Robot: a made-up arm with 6 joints.
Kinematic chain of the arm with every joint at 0, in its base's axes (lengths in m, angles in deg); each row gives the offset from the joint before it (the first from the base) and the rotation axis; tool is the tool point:
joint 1: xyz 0 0 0.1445 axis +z
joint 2: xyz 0 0 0 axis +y
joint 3: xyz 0 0 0.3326 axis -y
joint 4: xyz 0 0 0 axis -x
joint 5: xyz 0.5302 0 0 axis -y
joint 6: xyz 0 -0.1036 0 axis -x
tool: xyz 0 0 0
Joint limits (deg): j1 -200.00..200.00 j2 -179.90..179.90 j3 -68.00..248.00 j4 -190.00..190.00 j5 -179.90..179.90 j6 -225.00..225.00
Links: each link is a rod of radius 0.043 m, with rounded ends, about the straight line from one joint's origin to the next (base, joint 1, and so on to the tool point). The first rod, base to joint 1, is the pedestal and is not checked.
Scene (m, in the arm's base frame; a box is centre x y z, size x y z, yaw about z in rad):
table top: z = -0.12
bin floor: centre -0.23 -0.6 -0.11 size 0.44 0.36 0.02 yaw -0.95
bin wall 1: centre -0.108 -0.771 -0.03 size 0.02 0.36 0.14 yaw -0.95
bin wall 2: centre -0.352 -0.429 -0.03 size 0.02 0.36 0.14 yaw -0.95
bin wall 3: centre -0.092 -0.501 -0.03 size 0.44 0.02 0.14 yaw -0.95
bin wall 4: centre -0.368 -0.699 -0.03 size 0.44 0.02 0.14 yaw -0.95
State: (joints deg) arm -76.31 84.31 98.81 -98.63 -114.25 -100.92
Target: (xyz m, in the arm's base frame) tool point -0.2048 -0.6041 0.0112
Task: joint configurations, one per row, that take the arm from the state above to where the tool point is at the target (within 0.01 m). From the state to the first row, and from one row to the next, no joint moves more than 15 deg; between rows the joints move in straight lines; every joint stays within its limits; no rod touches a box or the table.
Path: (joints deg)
1: -74.41 69.47 86.54 -86.87 -112.45 -91.35
2: -72.51 54.64 74.27 -75.10 -110.66 -81.78
3: -81.67 52.47 59.35 -79.48 -111.56 -86.56
4: -90.83 50.30 44.43 -83.86 -112.45 -91.35
5: -99.99 48.14 29.50 -88.24 -113.35 -96.13
6: -109.15 45.97 14.58 -92.62 -114.25 -100.92

